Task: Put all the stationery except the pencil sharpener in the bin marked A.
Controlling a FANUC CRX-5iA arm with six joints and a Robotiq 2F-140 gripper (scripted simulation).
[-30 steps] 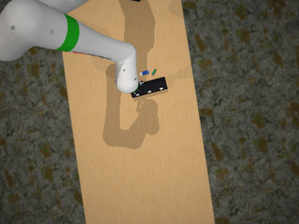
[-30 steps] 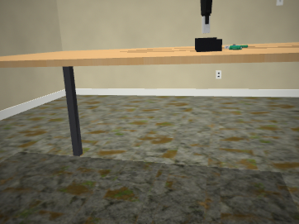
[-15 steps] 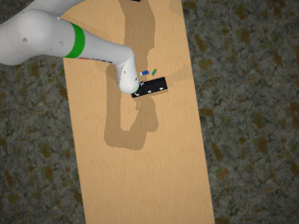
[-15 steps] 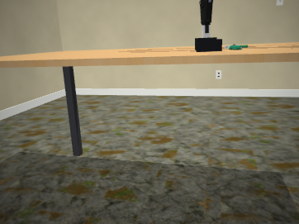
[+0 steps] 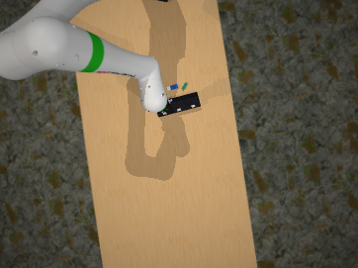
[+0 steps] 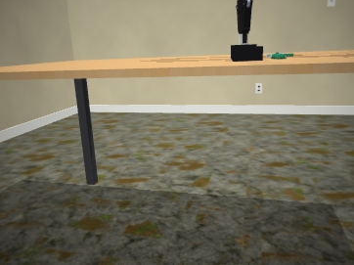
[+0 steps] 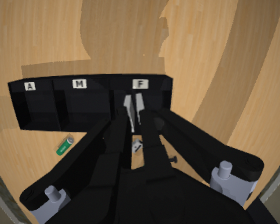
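Right now the black bin is 7 cm to the left of my hand, 3 cm below it and 2 cm ahead of it. From my hand the other things lie so: small dark item: 14 cm behind, 4 cm to the right, 4 cm below; grey-white pencil sharpener: 9 cm behind, 4 cm below, 2 cm to the left; blue eraser: 9 cm to the left, 9 cm behind, 4 cm below.
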